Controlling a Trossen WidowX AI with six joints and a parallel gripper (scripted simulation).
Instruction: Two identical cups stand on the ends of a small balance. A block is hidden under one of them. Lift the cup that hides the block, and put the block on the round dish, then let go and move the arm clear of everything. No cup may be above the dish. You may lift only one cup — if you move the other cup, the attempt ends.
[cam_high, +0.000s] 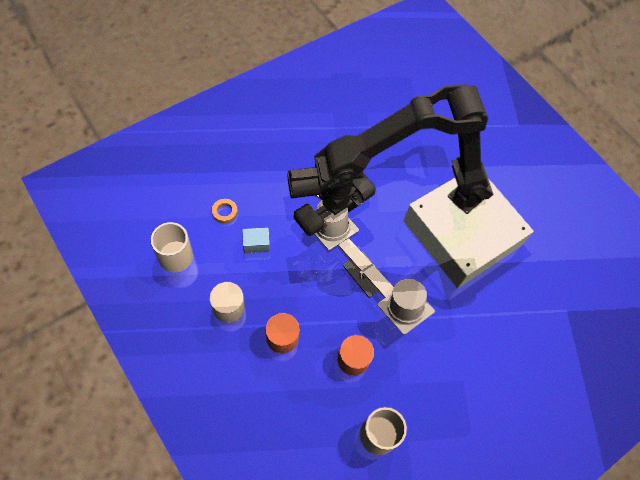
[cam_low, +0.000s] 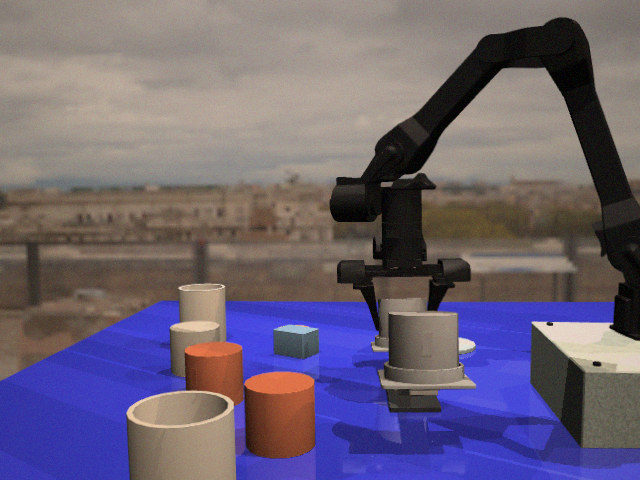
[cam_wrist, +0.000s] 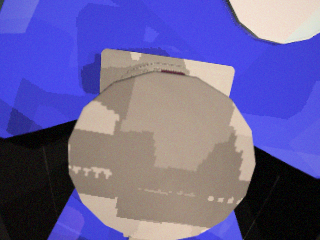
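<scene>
My gripper tip is 9 cm past the round pale dish, 10 cm to the left of it and 5 cm above it. From my gripper tip the other things lie so: pale green block (1 cm below).
</scene>
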